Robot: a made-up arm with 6 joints.
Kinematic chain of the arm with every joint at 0, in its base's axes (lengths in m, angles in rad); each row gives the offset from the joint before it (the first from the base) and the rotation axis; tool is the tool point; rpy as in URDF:
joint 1: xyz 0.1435 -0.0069 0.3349 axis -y
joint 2: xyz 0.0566 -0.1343 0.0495 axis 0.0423 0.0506 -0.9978
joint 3: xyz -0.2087 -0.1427 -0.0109 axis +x
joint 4: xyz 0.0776 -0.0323 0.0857 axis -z
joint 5: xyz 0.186 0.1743 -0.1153 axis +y
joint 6: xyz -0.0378 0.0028 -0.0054 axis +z
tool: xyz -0.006 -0.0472 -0.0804 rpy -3.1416 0 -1.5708
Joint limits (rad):
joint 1: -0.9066..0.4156
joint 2: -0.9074..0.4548
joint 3: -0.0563..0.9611
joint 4: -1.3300..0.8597
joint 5: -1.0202..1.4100
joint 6: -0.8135..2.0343
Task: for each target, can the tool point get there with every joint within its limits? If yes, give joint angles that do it. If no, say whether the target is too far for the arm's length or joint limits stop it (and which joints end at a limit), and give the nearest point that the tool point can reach.
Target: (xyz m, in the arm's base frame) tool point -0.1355 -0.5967 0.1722
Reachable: no: joint limits stop it (at a limit: joint 2, joint 3, joint 4, joint 6) | nearest point 0.0276 -0.3696 0.2673 | short by 0.295 m
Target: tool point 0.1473 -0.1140 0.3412
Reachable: yes | joints -0.5756 0.0751 0.4175 -0.3642 0.5046 0.5510
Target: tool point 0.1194 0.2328 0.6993
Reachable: no: joint limits stop it (at a limit: joint 2, joint 4, joint 5, joint 6) | nearest point 0.1275 0.0448 0.5773 | short by 0.224 m
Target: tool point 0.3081 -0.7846 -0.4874
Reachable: no: too far | nearest point 0.2724 -0.3508 0.0816 | short by 0.716 m
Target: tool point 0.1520 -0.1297 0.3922
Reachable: yes | joints -0.6590 -0.5761 0.6214 -0.4121 0.6142 1.3070
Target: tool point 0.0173 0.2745 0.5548
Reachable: no: joint limits stop it (at a limit: joint 2, joint 4, joint 5, joint 6) | nearest point 0.0548 0.0779 0.4894 | short by 0.211 m
